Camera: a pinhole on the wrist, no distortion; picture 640 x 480 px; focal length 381.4 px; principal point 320.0 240.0 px. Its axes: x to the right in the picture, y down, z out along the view. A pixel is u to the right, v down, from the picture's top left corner.
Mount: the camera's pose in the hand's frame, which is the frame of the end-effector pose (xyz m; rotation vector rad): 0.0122 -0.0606 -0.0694 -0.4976 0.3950 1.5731
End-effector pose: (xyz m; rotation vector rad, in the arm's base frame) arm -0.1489 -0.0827 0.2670 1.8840 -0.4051 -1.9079
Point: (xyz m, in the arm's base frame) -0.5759 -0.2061 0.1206
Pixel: 122.3 67.8
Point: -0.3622 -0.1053 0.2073
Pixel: 126.5 142.9
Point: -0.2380 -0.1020 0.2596
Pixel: 250.6 207.3
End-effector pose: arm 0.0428 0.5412 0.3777 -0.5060 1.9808 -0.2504
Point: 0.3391 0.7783 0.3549
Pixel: 312.9 403.8
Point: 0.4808 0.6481 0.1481
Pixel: 192.5 244.4
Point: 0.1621 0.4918 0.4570
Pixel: outside the picture
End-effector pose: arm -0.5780 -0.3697 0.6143 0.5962 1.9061 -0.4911
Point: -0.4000 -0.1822 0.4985
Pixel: 593.3 111.1
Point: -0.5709 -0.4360 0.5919
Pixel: 135.1 237.9
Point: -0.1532 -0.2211 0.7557
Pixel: 527.0 430.5
